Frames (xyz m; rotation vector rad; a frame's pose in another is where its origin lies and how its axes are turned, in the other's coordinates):
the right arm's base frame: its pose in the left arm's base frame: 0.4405 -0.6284 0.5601 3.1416 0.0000 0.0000
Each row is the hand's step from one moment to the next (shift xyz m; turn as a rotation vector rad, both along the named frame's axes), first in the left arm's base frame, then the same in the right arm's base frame.
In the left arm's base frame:
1: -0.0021 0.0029 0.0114 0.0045 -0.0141 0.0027
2: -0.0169 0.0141 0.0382 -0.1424 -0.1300 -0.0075
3: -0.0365 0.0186 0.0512 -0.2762 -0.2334 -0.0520
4: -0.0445 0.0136 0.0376 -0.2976 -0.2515 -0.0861
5: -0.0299 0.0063 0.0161 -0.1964 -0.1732 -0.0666
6: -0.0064 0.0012 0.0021 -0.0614 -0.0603 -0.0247
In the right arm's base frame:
1: -0.0021 -0.0029 -0.0114 0.0045 0.0141 -0.0027
2: -0.0169 -0.0141 -0.0382 -0.1424 0.1300 0.0075
3: -0.0365 -0.0186 -0.0512 -0.2762 0.2334 0.0520
4: -0.0445 -0.0136 -0.0376 -0.2976 0.2515 0.0861
5: -0.0299 -0.0063 -0.0161 -0.1964 0.1732 0.0666
6: -0.0064 -0.0012 -0.0021 -0.0614 0.0603 0.0247

